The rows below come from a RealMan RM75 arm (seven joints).
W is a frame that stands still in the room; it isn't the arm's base.
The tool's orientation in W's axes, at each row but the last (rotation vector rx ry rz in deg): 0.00, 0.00, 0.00; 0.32, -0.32, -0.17; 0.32, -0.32, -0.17; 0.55, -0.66, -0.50; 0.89, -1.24, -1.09; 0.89, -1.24, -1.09
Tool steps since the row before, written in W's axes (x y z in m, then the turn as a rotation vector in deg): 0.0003, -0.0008, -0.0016, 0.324, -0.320, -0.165; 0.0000, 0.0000, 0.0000, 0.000, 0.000, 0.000; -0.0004, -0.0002, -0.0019, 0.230, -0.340, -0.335; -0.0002, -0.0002, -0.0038, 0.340, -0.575, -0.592; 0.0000, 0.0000, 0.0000, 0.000, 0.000, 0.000; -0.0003, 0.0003, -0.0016, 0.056, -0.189, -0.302
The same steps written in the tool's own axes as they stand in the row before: 0.0003, -0.0008, -0.0016, 0.324, -0.320, -0.165; 0.0000, 0.0000, 0.0000, 0.000, 0.000, 0.000; -0.0004, -0.0002, -0.0019, 0.229, -0.341, -0.334; -0.0002, -0.0002, -0.0038, 0.338, -0.578, -0.590; 0.0000, 0.0000, 0.0000, 0.000, 0.000, 0.000; -0.0003, 0.0003, -0.0016, 0.053, -0.193, -0.300
